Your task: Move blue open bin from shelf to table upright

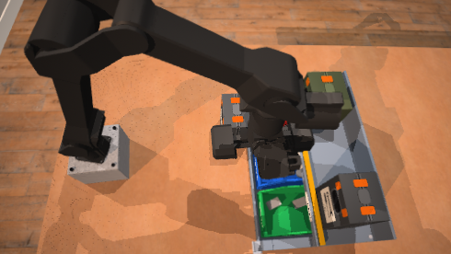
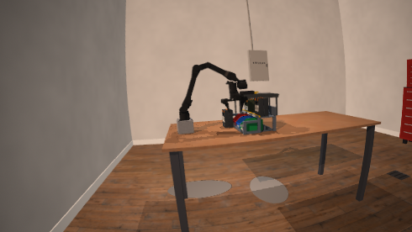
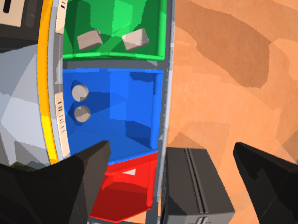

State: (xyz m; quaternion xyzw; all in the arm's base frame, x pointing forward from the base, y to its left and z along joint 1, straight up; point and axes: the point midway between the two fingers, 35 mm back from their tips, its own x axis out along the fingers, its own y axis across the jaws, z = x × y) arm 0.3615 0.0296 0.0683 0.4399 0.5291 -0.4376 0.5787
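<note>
Right now the blue open bin is 80 mm ahead of my hand, 10 mm to the left of it and 110 mm below it. From my hand the other things lie so: red bin 60 mm ahead, 120 mm to the left, 110 mm below; then green bin 100 mm ahead, 100 mm to the right, 110 mm below; then yellow rail 110 mm ahead, 20 mm to the left, 50 mm below.
</note>
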